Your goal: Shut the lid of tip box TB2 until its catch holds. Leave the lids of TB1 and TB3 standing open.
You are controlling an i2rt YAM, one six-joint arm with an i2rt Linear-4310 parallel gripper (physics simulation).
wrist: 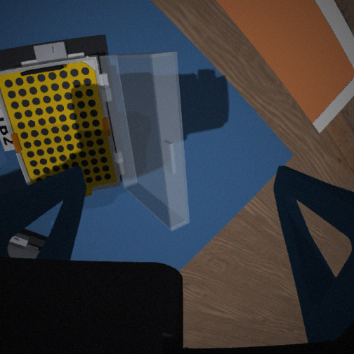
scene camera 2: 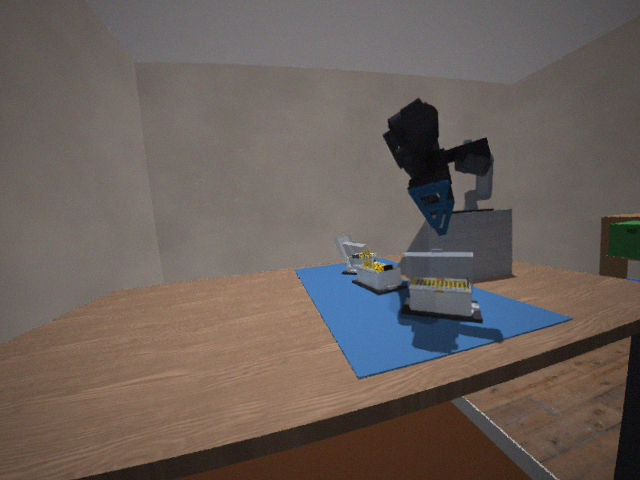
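Tip box TB2, with a yellow hole deck, is at the left of the wrist view; its label is partly cut off. Its clear lid stands open on the right side. It appears to be the nearest box in the scene view, with the raised lid. The label is unreadable there. A middle box and a far box stand behind to the left. A tilted clear lid shows there; whose the other clear parts are is unclear. My gripper is open and empty, above the nearest box.
The boxes stand on a blue mat on the wooden table. A grey block stands behind the nearest box. A green box is at the far right. Part of a grey-black object shows behind the left finger.
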